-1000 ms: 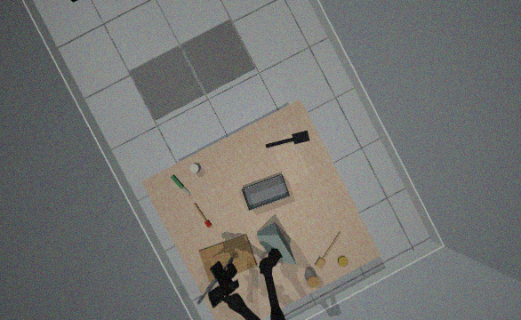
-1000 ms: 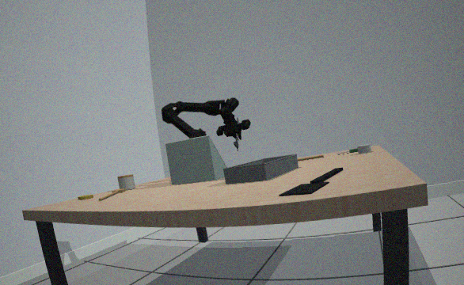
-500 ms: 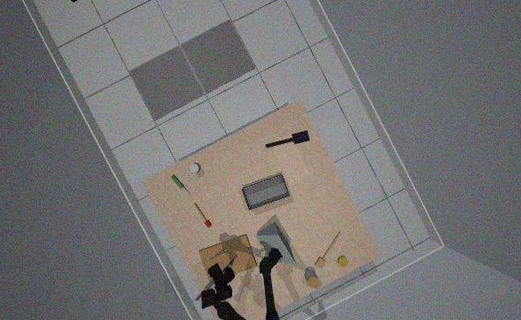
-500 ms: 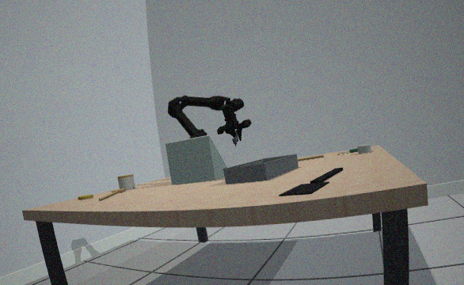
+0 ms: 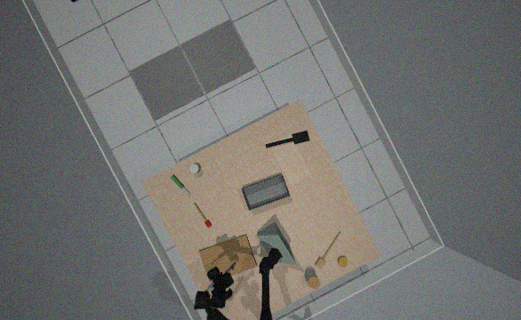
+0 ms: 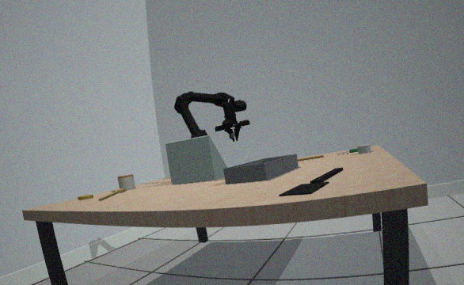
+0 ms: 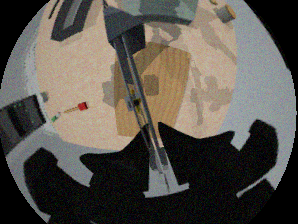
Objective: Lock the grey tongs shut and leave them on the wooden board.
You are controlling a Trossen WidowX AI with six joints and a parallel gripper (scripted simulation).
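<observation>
My gripper tip is now 150 mm above the wooden board and 10 mm to the left of it. Round my gripper tip: dark roasting tin: 490 mm to the right, 260 mm ahead, 130 mm below; then red-tipped tool: 330 mm ahead, 150 mm below, 20 mm to the right; then yellow disc: 700 mm to the right, 480 mm behind, 150 mm below.
</observation>
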